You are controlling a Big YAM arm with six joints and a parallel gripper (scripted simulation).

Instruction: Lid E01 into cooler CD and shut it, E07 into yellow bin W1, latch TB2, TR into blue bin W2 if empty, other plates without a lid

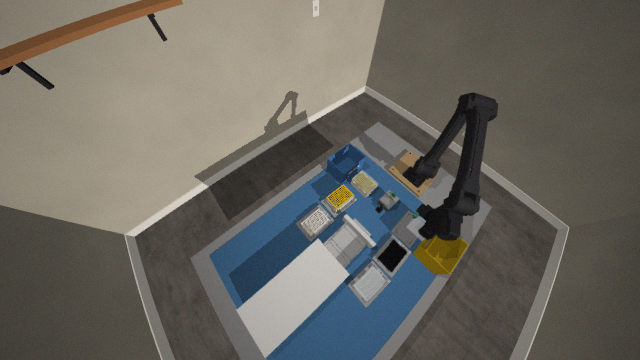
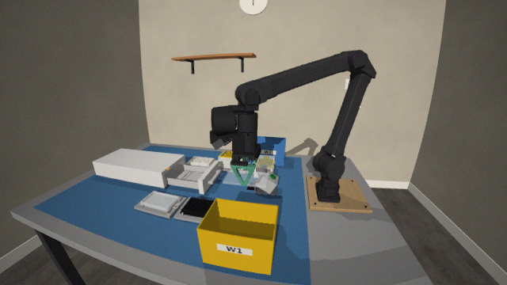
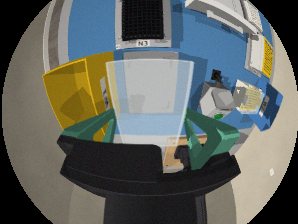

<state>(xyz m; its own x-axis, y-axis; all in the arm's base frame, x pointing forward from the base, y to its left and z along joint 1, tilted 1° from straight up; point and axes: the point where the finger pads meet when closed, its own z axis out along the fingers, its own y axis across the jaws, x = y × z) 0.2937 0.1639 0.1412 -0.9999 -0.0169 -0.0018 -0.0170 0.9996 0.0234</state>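
The black plate lies 16 cm ahead of my hand, 2 cm to the left of it and 13 cm below it. The rest, counted from my hand: grey plate lid: right at my hand; then grey lid park nest: 2 cm behind, 15 cm below; then yellow bin W1: 2 cm behind, 15 cm to the left, 11 cm below.
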